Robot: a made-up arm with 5 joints. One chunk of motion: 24 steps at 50 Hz.
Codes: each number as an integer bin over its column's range. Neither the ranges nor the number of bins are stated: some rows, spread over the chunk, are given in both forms.
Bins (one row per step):
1: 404 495 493 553 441 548
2: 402 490 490 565 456 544
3: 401 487 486 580 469 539
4: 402 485 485 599 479 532
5: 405 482 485 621 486 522
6: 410 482 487 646 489 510
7: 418 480 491 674 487 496
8: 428 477 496 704 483 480
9: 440 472 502 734 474 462
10: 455 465 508 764 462 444
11: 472 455 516 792 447 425
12: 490 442 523 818 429 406
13: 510 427 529 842 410 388
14: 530 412 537 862 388 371
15: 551 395 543 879 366 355
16: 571 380 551 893 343 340
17: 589 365 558 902 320 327
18: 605 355 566 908 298 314
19: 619 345 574 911 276 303
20: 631 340 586 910 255 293
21: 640 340 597 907 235 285
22: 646 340 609 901 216 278
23: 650 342 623 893 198 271
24: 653 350 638 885 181 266
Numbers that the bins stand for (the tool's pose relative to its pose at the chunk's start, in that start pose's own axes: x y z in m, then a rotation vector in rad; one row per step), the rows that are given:
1: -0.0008 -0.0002 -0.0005 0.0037 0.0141 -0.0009
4: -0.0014 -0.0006 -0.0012 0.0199 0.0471 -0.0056
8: 0.0057 -0.0009 -0.0003 0.0566 0.0506 -0.0207
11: 0.0176 -0.0018 0.0013 0.0875 0.0193 -0.0366
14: 0.0332 -0.0035 0.0030 0.1120 -0.0321 -0.0523
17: 0.0492 -0.0054 0.0047 0.1260 -0.0913 -0.0651
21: 0.0630 -0.0064 0.0078 0.1278 -0.1653 -0.0773
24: 0.0665 -0.0060 0.0111 0.1201 -0.2124 -0.0828
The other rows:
2: -0.0014 -0.0004 -0.0008 0.0079 0.0271 -0.0021
3: -0.0016 -0.0005 -0.0011 0.0132 0.0384 -0.0035
5: -0.0005 -0.0007 -0.0012 0.0276 0.0532 -0.0085
6: 0.0008 -0.0007 -0.0010 0.0363 0.0559 -0.0120
7: 0.0030 -0.0008 -0.0007 0.0461 0.0541 -0.0160
9: 0.0089 -0.0011 0.0002 0.0672 0.0428 -0.0259
10: 0.0130 -0.0014 0.0007 0.0777 0.0323 -0.0311
12: 0.0224 -0.0023 0.0019 0.0966 0.0036 -0.0421
13: 0.0278 -0.0029 0.0024 0.1050 -0.0129 -0.0474
15: 0.0389 -0.0042 0.0035 0.1180 -0.0513 -0.0569
16: 0.0443 -0.0048 0.0041 0.1229 -0.0713 -0.0613
18: 0.0535 -0.0058 0.0053 0.1281 -0.1105 -0.0688
19: 0.0573 -0.0062 0.0060 0.1292 -0.1296 -0.0720
20: 0.0605 -0.0064 0.0069 0.1288 -0.1479 -0.0749
22: 0.0646 -0.0064 0.0088 0.1257 -0.1819 -0.0793
23: 0.0657 -0.0063 0.0099 0.1229 -0.1976 -0.0813

